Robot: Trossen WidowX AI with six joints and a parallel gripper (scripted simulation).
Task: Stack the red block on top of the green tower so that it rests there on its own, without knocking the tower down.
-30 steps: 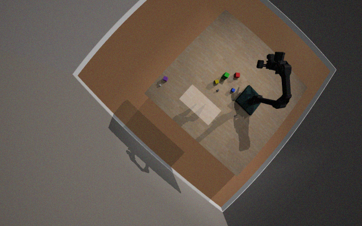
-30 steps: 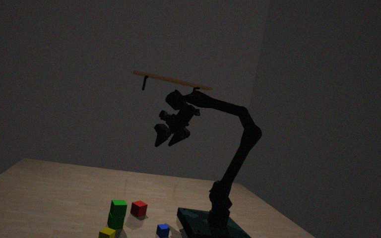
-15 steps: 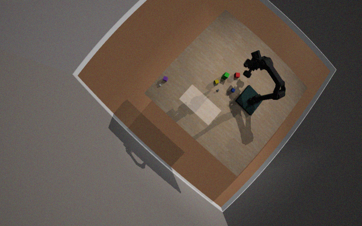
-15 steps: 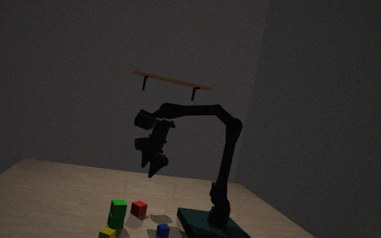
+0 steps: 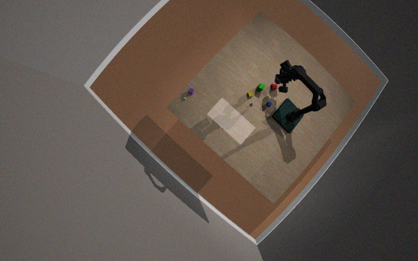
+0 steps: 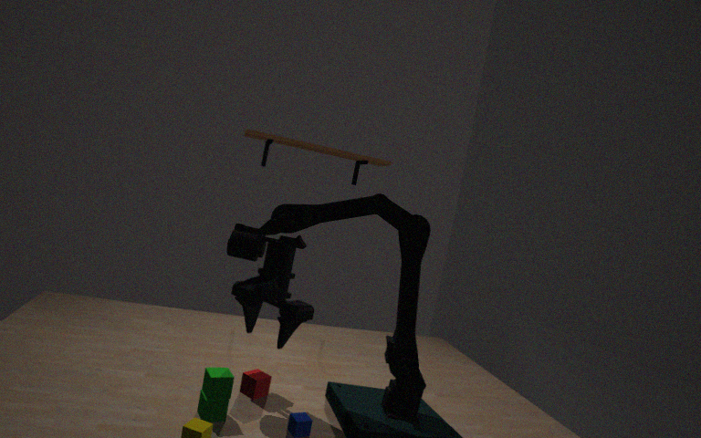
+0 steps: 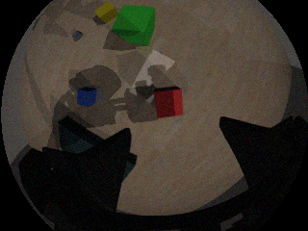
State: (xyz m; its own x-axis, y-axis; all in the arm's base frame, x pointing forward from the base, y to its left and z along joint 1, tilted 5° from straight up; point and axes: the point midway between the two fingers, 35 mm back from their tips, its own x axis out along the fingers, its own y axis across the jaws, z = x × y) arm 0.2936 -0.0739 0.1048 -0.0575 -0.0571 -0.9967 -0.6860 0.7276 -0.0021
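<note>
The red block lies 9 cm below my gripper tip. From my gripper tip the other things lie so: blue block 8 cm behind, 14 cm to the left, 10 cm below; then purple block 44 cm ahead, 57 cm to the left, 10 cm below; then yellow block 9 cm ahead, 21 cm to the left, 10 cm below.
</note>
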